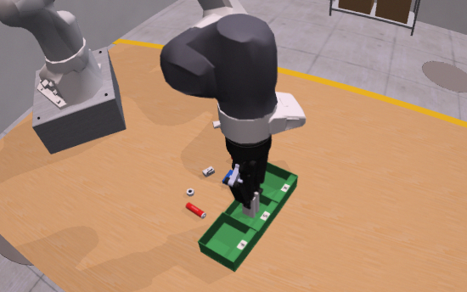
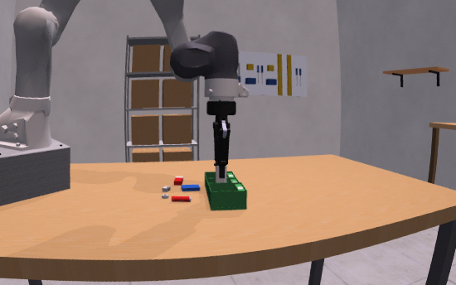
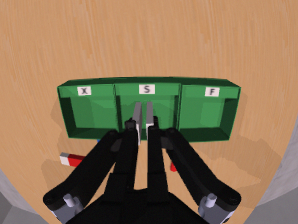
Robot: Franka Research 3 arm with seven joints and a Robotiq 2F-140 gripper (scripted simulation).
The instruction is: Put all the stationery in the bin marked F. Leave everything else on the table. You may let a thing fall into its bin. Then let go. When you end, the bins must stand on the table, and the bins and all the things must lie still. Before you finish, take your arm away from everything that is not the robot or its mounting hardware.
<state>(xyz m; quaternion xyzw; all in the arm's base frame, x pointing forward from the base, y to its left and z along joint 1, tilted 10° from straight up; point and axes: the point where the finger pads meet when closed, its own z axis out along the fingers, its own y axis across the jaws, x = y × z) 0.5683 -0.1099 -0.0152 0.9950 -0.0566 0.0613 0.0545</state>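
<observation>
Now: hand 30 mm above the green three-compartment bin. From my hand the other things lie so: flat blue block: 70 mm behind, 80 mm to the left, 40 mm below; then red cylinder: 110 mm behind, 40 mm to the right, 40 mm below; then metal nut: 150 mm behind, 50 mm below.
</observation>
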